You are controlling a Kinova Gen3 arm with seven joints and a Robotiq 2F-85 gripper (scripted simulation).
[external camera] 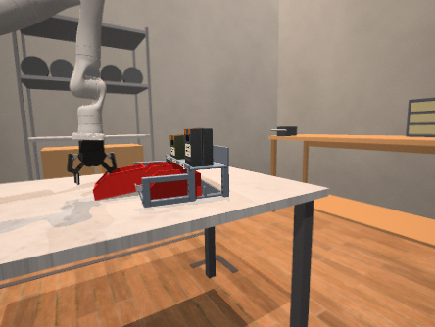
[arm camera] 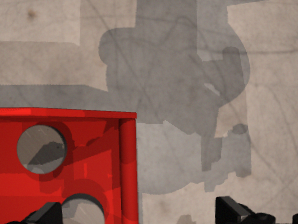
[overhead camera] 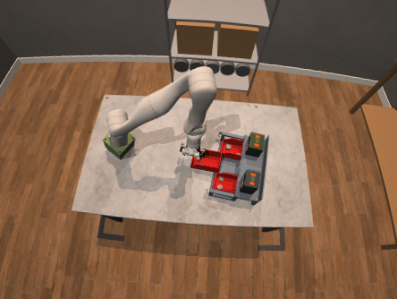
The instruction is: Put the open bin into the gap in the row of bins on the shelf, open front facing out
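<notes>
Now: hand 6 cm short of the grey round part, 4 cm to the left of it and 3 cm above it. Round my hand: black tool case 33 cm ahead, 14 cm to the right, 11 cm above; then grey shelf 27 cm ahead, 2 cm to the right, 2 cm above.
</notes>
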